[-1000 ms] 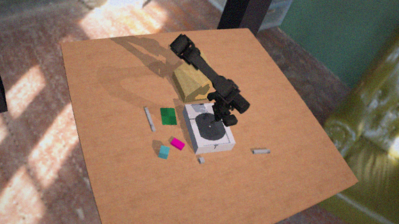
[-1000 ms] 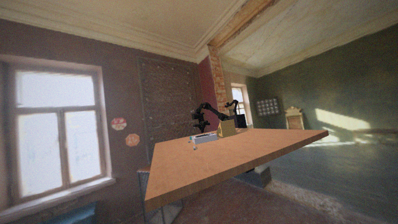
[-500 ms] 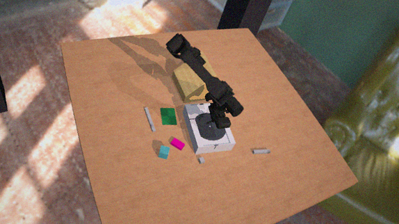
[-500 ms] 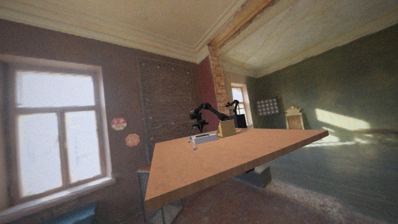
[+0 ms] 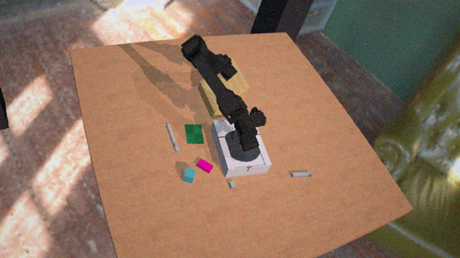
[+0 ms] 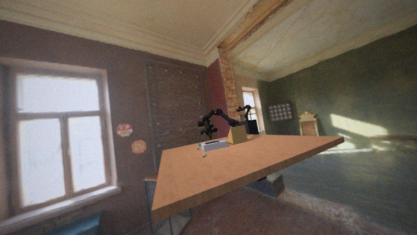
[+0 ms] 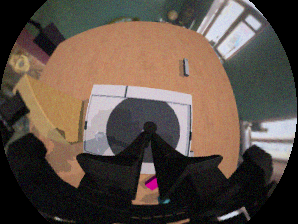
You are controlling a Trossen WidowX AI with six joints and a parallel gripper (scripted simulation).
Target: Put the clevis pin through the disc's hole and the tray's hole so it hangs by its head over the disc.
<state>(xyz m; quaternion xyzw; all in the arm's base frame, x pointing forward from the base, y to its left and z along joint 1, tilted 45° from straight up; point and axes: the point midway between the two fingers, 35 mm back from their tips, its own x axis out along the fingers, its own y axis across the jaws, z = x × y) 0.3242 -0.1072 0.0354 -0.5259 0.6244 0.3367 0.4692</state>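
Right now my gripper tip is 1 cm to the left of the dark clevis pin. Also, from my gripper tip: dark grey disc (1 cm behind, 5 cm below); then rimmed tray (2 cm behind, 6 cm below); then small grey cube (12 cm ahead, 11 cm to the right, 10 cm below).
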